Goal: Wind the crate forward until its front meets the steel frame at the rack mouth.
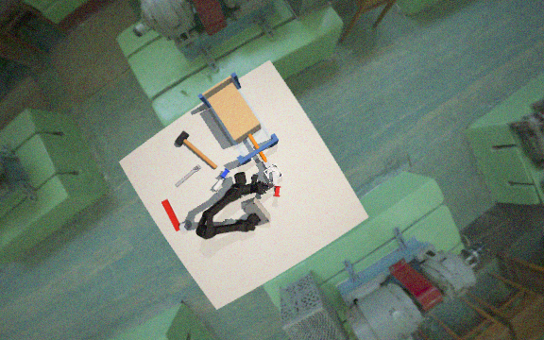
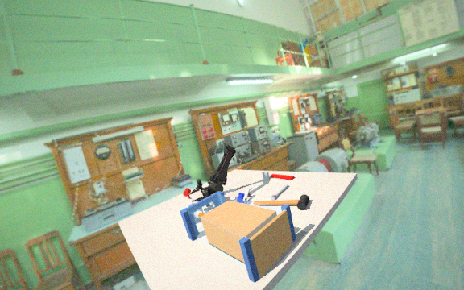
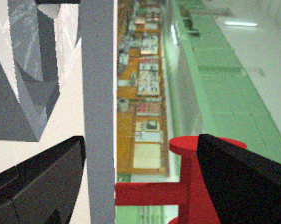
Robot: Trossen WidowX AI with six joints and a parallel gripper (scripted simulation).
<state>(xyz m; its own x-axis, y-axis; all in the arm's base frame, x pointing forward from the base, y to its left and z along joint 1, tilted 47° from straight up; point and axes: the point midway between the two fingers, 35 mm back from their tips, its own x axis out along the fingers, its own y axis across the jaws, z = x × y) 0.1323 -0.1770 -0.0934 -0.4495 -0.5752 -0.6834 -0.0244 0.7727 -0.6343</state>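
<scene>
The red knob lies 4 cm behind my gripper tip, 2 cm above it and 1 cm to the left of it. The rest, counted from my gripper tip: blue steel frame (22 cm ahead, 5 cm to the right, 2 cm below); blue knob (23 cm ahead, 22 cm to the left, 8 cm below); winch (10 cm below, 5 cm to the right, 4 cm ahead).
</scene>
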